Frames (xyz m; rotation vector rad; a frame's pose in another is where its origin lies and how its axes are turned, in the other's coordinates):
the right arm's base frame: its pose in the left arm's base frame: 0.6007 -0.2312 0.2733 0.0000 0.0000 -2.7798
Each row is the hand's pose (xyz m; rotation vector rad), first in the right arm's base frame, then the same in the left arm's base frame.
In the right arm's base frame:
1: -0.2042 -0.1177 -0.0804 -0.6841 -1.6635 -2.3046
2: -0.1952 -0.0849 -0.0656 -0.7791 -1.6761 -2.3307
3: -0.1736 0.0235 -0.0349 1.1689 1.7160 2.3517
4: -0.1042 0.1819 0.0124 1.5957 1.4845 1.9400
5: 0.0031 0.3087 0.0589 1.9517 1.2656 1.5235
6: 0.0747 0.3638 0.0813 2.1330 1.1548 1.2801
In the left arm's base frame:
1: 0.7500 -0.0488 0.1929 1.3068 -0.2775 0.5419
2: 0.7532 -0.0827 0.2077 1.3082 -0.3399 0.4857
3: 0.7714 -0.1917 0.2384 1.3285 -0.5886 0.2913
4: 0.7625 -0.3644 0.2857 1.3413 -0.9999 0.0204
5: 0.7071 -0.5210 0.3322 1.3296 -1.4096 -0.1874
6: 0.6596 -0.5979 0.3546 1.3217 -1.6442 -0.2741

